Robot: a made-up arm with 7 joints.
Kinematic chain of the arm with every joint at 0, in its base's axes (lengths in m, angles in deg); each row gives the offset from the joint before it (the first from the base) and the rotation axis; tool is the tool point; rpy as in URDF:
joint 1: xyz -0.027 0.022 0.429 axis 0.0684 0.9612 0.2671
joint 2: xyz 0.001 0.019 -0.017 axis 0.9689 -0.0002 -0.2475
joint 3: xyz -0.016 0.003 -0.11 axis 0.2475 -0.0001 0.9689
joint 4: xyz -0.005 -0.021 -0.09 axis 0.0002 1 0
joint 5: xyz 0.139 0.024 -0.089 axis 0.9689 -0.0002 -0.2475
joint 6: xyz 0.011 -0.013 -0.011 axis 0.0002 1 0
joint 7: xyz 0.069 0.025 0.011 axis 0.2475 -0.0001 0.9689
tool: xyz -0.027 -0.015 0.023 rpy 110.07 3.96 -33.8
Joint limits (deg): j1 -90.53..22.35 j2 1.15..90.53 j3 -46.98..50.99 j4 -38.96..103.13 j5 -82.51..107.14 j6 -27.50..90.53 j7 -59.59..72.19
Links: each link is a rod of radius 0.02 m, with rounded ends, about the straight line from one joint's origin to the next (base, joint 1, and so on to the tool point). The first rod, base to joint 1, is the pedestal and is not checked.
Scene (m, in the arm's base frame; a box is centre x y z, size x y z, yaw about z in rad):
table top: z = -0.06
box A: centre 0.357 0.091 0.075 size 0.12 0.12 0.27 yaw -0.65
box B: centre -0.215 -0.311 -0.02 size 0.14 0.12 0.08 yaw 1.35
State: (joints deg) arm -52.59 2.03 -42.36 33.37 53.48 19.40 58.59
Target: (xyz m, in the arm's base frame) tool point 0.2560 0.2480 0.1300
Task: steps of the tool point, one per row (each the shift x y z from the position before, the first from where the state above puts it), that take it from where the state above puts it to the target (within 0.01 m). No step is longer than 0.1 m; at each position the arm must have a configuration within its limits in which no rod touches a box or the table.
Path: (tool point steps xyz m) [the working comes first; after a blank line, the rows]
Joints at the target: -39.64 45.96 -38.24 52.47 55.07 21.46 54.72
Straight joint move there: touches box A.

1: -0.0150 0.0240 -0.0343
2: -0.0221 0.0296 -0.0369
3: -0.0320 0.0329 -0.0371
4: -0.0432 0.0337 -0.0337
5: 0.0211 0.0562 -0.0024
6: 0.0233 0.0678 0.0124
7: 0.0206 0.0760 0.0309
8: 0.0113 0.0795 0.0515

